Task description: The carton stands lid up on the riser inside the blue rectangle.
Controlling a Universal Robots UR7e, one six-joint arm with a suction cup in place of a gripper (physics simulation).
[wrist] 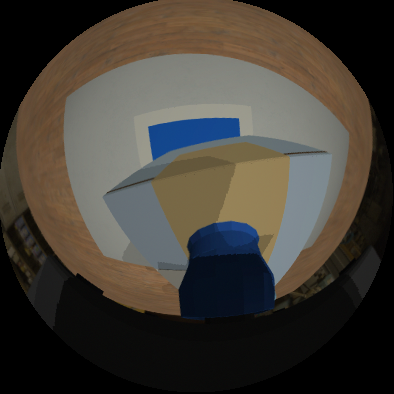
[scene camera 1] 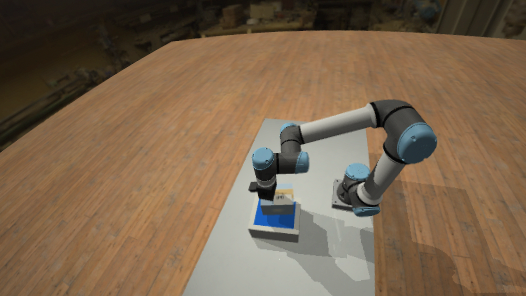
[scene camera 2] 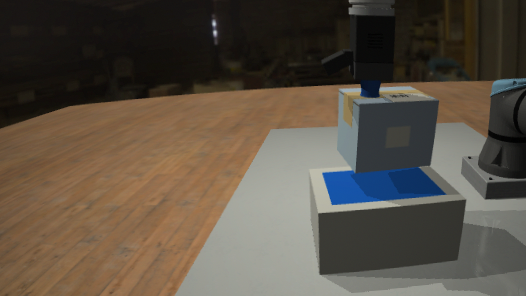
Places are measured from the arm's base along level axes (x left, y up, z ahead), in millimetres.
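Where they show: hand at its tool point: [wrist: 221, 226] [scene camera 2: 368, 102]; arm's base at its link origin: [scene camera 1: 349, 193] [scene camera 2: 506, 166].
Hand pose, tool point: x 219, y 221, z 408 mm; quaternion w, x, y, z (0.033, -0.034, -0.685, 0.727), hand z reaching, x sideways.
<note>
Each offset is from my tool point to the top centre of the thing. Level surfaces: height alone.
The light blue-grey carton @[dx -16, dy +20, dz -33 mm] [scene camera 1: 278, 208] [scene camera 2: 370, 135] [wrist: 260, 185] hangs upright, lid up with its tan tape strip on top. My suction gripper [scene camera 1: 267, 199] [scene camera 2: 370, 89] [wrist: 225, 237] has its blue cup on the lid's tape, towards the carton's left side in scene camera 2, and holds the carton. The pale riser @[dx +6, dy -149, dz -20 mm] [scene camera 1: 275, 234] [scene camera 2: 390, 240] [wrist: 195, 112] stands below, with the blue rectangle @[dx +6, dy -149, dz -20 mm] [scene camera 1: 275, 221] [scene camera 2: 350, 195] [wrist: 195, 131] on its top. The carton's underside is above the riser's top, with a gap. The carton hides part of the rectangle in each view.
The riser stands on a grey mat @[dy -269 mm] [scene camera 1: 280, 270] [scene camera 2: 260, 200] [wrist: 100, 125] on the wooden table [scene camera 1: 165, 150] [scene camera 2: 125, 190]. The arm's base plate [scene camera 1: 336, 195] [scene camera 2: 492, 187] is to the right of the riser in the scene views. Shadows fall across the mat and the riser's top.
</note>
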